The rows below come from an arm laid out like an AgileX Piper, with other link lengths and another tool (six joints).
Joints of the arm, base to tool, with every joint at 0 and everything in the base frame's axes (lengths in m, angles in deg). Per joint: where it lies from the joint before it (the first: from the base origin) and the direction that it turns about. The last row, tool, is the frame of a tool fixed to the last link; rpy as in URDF.
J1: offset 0 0 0.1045 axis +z
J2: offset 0 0 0 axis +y
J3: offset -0.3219 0 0.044 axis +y
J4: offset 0.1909 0 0.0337 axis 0.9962 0 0.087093
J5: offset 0 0 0 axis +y
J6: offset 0.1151 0 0.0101 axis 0.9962 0 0.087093
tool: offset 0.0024 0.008 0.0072 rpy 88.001 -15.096 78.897
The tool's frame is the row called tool.
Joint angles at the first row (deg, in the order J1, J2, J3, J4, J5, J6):
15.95, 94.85, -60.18, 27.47, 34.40, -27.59
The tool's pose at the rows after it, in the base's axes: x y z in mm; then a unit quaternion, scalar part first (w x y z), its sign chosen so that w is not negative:
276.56 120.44 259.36 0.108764 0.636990 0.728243 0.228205
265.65 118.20 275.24 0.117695 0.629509 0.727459 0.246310
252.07 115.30 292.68 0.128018 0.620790 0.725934 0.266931
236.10 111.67 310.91 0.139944 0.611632 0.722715 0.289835
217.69 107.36 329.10 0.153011 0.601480 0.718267 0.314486
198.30 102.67 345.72 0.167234 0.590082 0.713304 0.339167
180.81 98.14 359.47 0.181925 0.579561 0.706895 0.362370
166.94 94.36 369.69 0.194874 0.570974 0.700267 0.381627
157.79 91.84 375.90 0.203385 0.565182 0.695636 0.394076
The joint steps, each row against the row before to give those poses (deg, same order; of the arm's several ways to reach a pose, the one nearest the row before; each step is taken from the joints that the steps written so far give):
0.00, -2.70, 0.00, 0.10, 0.74, -0.36
0.00, -3.28, 0.00, 0.01, 1.03, -0.16
0.00, -3.78, 0.00, 0.01, 1.19, -0.12
0.00, -4.19, -0.01, -0.03, 1.21, 0.04
0.00, -4.51, 0.00, 0.00, 1.22, 0.08
0.00, -4.49, 0.01, 0.00, 1.09, -0.02
0.00, -3.96, -0.01, 0.01, 0.61, -0.03
0.00, -3.11, 0.00, 0.01, 0.21, -0.04
0.00, -1.99, 0.00, 0.02, 0.10, -0.04

